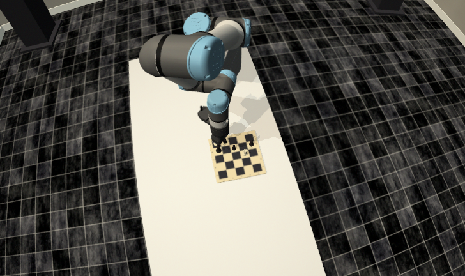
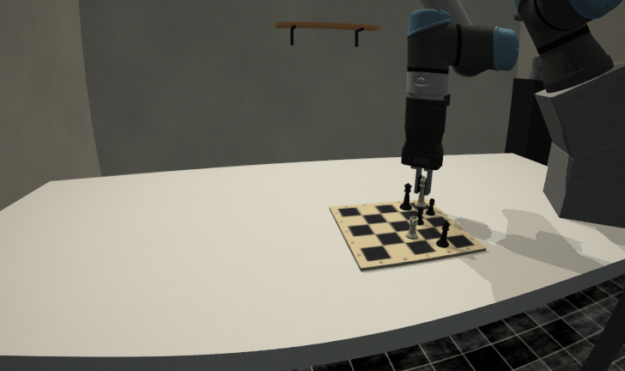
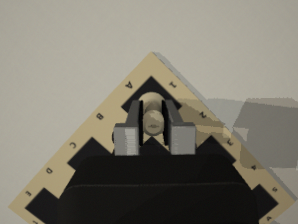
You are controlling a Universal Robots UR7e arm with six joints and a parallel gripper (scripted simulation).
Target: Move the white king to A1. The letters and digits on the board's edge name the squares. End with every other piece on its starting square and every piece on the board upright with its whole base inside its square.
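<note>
Right now my hand is 10 mm above the white king. Round my hand: chessboard (70 mm ahead, 80 mm to the left, 50 mm below).
</note>
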